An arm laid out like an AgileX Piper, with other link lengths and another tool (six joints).
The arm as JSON. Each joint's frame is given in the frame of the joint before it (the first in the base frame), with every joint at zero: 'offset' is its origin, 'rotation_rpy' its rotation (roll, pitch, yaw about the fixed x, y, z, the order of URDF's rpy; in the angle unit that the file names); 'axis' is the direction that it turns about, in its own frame. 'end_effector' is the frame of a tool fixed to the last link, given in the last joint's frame.
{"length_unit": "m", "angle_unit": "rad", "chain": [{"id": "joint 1", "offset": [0.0, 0.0, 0.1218], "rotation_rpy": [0.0, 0.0, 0.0], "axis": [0.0, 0.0, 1.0]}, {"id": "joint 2", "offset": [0.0, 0.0, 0.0], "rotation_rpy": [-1.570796, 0.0, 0.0], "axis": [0.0, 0.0, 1.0]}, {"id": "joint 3", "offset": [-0.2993, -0.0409, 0.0], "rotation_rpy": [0.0, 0.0, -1.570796], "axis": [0.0, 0.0, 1.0]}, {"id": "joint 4", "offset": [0.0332, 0.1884, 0.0], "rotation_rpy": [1.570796, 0.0, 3.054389], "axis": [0.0, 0.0, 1.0]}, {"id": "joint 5", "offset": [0.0, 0.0, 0.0], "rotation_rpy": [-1.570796, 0.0, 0.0], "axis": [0.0, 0.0, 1.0]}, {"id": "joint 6", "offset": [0.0, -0.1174, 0.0], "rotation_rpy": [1.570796, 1.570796, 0.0], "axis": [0.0, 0.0, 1.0]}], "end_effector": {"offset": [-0.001, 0.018, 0.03], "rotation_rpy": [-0.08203, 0.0, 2.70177]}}
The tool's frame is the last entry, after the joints.
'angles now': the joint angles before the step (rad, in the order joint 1, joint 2, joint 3, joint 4, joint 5, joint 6). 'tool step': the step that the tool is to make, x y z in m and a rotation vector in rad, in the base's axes. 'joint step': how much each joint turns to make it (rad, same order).
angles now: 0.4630 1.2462 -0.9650 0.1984 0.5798 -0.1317
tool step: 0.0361 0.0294 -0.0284 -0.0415 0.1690 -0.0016
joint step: 0.0284 0.2306 -0.1238 0.0023 0.0574 0.0542
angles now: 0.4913 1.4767 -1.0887 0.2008 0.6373 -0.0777
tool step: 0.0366 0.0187 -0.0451 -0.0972 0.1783 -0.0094
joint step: 0.0000 0.2484 -0.1370 -0.0304 0.0883 0.0414
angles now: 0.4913 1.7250 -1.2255 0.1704 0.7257 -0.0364
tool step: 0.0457 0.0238 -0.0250 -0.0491 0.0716 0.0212
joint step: -0.0002 0.2253 -0.2540 -0.0197 0.1161 0.0036
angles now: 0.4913 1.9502 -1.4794 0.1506 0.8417 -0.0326
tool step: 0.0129 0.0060 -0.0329 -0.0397 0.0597 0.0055
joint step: 0.0001 0.1135 -0.0460 -0.0070 0.0042 -0.0021
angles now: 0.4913 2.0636 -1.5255 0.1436 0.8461 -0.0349
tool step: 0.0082 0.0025 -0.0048 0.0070 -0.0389 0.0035
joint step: 0.0000 0.0165 -0.0020 -0.0078 -0.0519 -0.0068
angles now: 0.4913 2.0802 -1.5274 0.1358 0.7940 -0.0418
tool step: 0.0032 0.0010 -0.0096 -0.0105 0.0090 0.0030
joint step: 0.0000 0.0285 -0.0065 -0.0043 -0.0090 -0.0022
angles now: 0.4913 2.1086 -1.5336 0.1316 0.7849 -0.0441
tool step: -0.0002 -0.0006 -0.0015 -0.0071 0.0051 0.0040
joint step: 0.0001 0.0040 -0.0013 -0.0043 0.0053 -0.0014
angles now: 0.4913 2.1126 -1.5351 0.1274 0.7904 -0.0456
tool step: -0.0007 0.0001 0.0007 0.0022 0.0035 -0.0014
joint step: -0.0002 -0.0019 -0.0001 0.0038 0.0040 -0.0001
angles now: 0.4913 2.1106 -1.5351 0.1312 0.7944 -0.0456
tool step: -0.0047 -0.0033 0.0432 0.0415 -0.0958 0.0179
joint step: -0.0001 -0.1126 0.0002 -0.0041 0.0099 -0.0161
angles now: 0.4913 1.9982 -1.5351 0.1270 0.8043 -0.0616
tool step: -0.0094 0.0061 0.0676 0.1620 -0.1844 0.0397
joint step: 0.0000 -0.1625 0.0000 0.1108 -0.0655 -0.0962
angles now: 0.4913 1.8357 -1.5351 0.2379 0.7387 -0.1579
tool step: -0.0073 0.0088 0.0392 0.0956 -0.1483 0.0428
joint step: 0.0209 -0.0835 0.0018 0.0661 -0.0845 -0.0749
